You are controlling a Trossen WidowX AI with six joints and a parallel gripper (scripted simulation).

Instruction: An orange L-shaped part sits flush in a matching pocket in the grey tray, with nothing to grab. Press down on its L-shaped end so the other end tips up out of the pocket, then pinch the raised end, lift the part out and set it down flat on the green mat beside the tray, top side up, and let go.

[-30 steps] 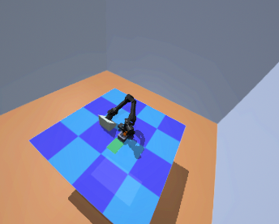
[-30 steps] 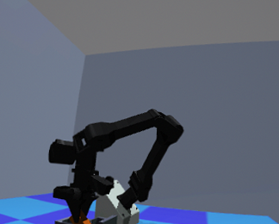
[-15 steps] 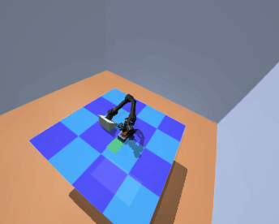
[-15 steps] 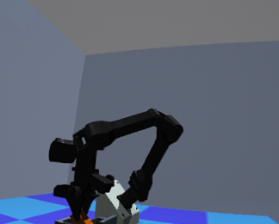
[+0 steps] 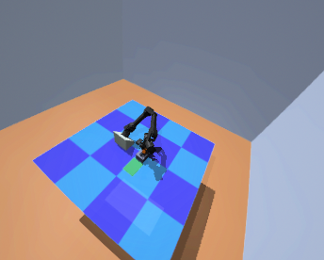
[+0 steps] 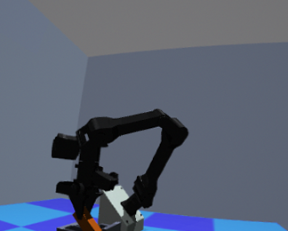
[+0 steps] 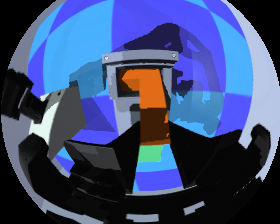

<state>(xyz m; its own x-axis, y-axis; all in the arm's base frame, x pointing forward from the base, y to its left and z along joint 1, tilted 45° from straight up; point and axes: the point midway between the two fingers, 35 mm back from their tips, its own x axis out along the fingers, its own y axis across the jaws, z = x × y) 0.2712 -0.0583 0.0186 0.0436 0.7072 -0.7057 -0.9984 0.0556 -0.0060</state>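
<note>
My gripper tip is now 140 mm to the left of the green mat, 110 mm above it and 20 mm past it. Also, from my gripper tip: orange L-shaped part (40 mm to the left, 30 mm below, 10 mm behind).
</note>
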